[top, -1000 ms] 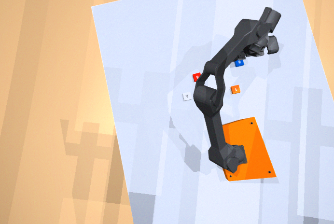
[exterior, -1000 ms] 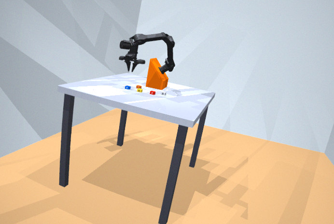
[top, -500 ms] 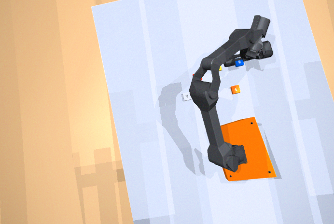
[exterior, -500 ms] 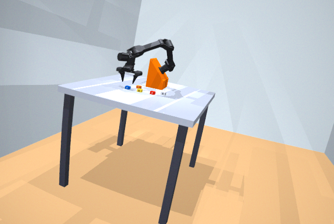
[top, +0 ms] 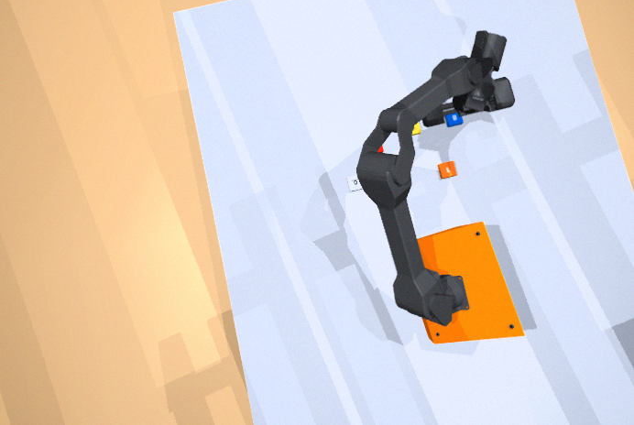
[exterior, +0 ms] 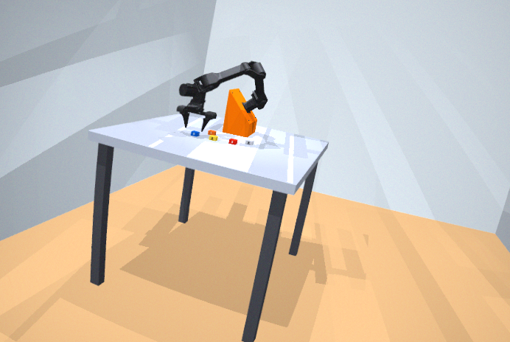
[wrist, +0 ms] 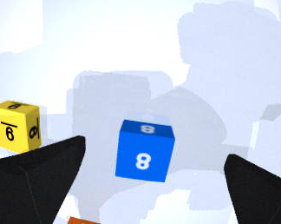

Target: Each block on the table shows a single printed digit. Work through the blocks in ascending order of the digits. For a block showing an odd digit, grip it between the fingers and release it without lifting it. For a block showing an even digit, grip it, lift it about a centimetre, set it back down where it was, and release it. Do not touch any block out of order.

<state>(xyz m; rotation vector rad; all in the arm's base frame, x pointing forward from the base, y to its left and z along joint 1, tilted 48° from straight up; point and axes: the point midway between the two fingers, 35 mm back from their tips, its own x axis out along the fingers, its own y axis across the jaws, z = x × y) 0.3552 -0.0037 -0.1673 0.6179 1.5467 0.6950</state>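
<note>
My gripper tip is now 2 cm above the blue block, 1 cm to the right of it and 1 cm past it. Round my gripper tip: yellow block (10 cm to the left, 2 cm below, 1 cm behind); then red block (19 cm to the left, 3 cm behind, 2 cm below); then orange block (12 cm behind, 5 cm to the left, 2 cm below).
</note>
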